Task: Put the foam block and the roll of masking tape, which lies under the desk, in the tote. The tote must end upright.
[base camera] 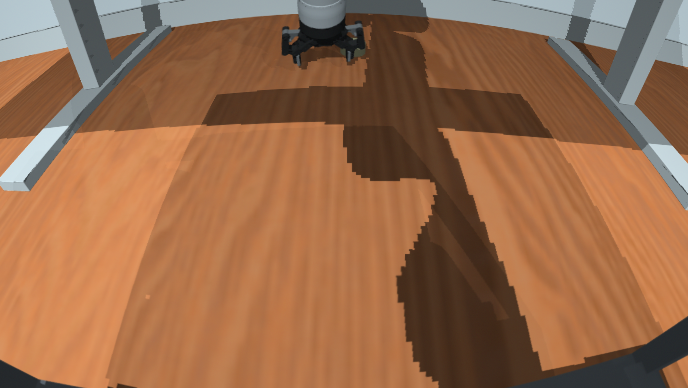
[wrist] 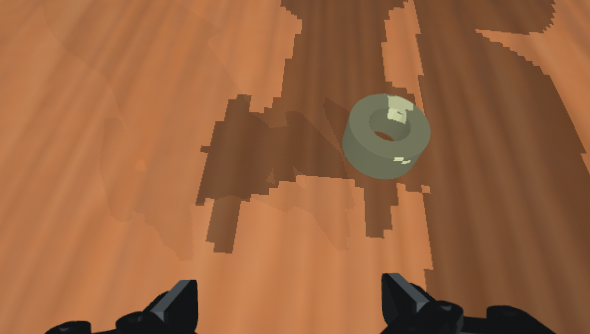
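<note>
The roll of masking tape is grey-green and lies flat on the wooden floor, its hole facing up. In the wrist view it is right of centre, beyond the fingertips and nearer the right finger's side. In the base camera view it is partly hidden behind the right finger. My gripper is open and empty, pointing down above the floor, with the tape ahead of it and to the right. The foam block and the tote do not show in either view.
Two grey desk legs with long feet stand on the floor, the left foot and the right foot, on either side of the arm. A pale wall runs behind. Dark parts of the base show at the bottom corners.
</note>
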